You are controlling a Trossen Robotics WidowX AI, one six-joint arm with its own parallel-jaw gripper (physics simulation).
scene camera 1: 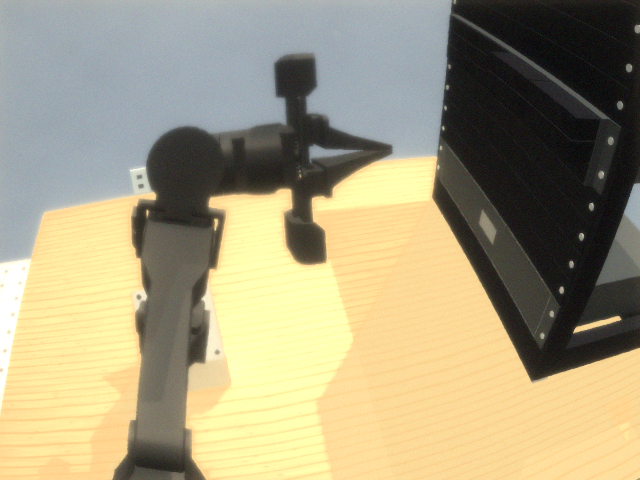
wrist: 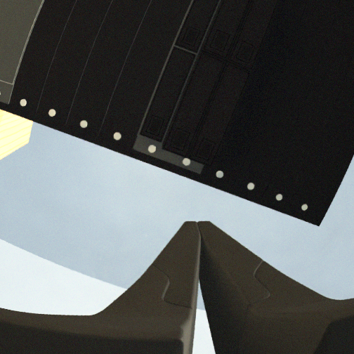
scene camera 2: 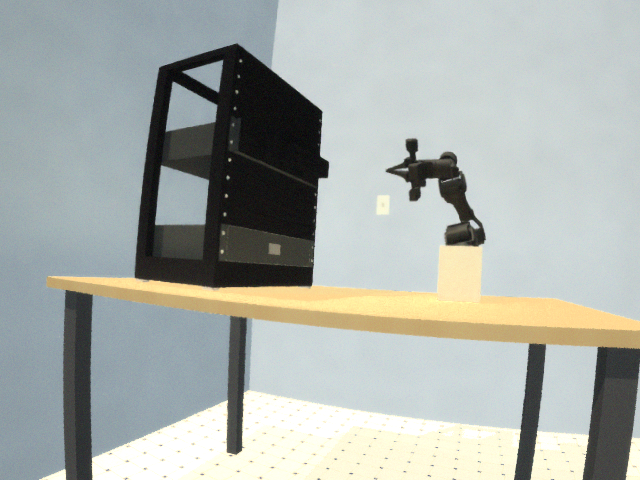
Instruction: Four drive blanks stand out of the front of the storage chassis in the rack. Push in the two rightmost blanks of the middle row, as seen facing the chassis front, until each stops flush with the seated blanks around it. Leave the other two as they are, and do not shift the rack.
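Places are measured from the arm's base along level axes (x right, y ahead, z up), in millimetres.
Where they show: gripper, fingertip midpoint: (scene camera 1: 391,148) (scene camera 2: 385,170); arm's base at its link origin: (scene camera 2: 461,264).
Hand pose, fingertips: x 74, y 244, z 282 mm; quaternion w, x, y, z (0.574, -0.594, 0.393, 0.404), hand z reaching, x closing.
Note:
Each offset is from my fingertips to the centre of the thing. "spot": to the spot under its first point. Level surfaces: height alone.
The black rack (scene camera 1: 497,289) (scene camera 2: 219,155) holds the storage chassis, whose grey right-hand ear @[dx +36, dy +255, dz +2 mm] (scene camera 1: 604,155) (wrist: 169,156) shows. Protruding drive blanks form a dark block @[dx -30, dy +265, dz +31 mm] (scene camera 1: 576,116) (scene camera 2: 324,167) at the chassis front's right end. In the wrist view, the rightmost middle-row blank (wrist: 189,107) and its left neighbour (wrist: 220,37) lie between the other rows; dark shading hides how far each stands out. My gripper (scene camera 1: 391,149) (scene camera 2: 387,170) (wrist: 196,232) is shut and empty, in the air in front of the chassis, apart from it. In the wrist view its tips appear below the ear.
A grey panel with a pale label @[spot: dx -195, dy +260, dz -264 mm] (scene camera 1: 487,226) (scene camera 2: 274,249) is low in the rack. The rack stands on the wooden table @[dz -379 mm] (scene camera 1: 279,351) (scene camera 2: 361,310). My arm's pale pedestal (scene camera 1: 209,374) (scene camera 2: 459,273) stands on the same table. Blue walls rise behind.

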